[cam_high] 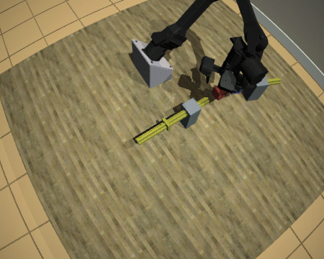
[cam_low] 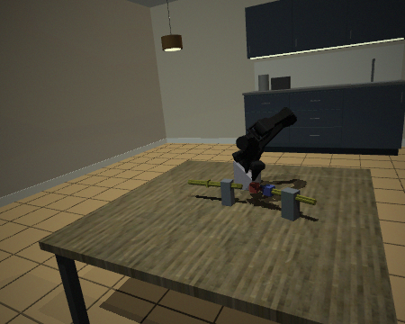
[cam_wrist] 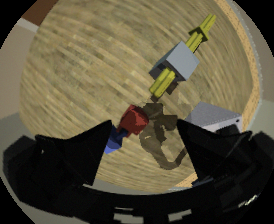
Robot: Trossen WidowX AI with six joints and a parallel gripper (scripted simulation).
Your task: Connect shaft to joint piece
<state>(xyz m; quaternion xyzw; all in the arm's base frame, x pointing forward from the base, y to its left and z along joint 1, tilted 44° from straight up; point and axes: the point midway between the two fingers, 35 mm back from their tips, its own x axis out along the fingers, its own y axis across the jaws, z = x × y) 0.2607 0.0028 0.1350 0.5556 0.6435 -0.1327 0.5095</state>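
Right now my gripper tip is 50 mm above the red joint piece and 20 mm to the right of it.
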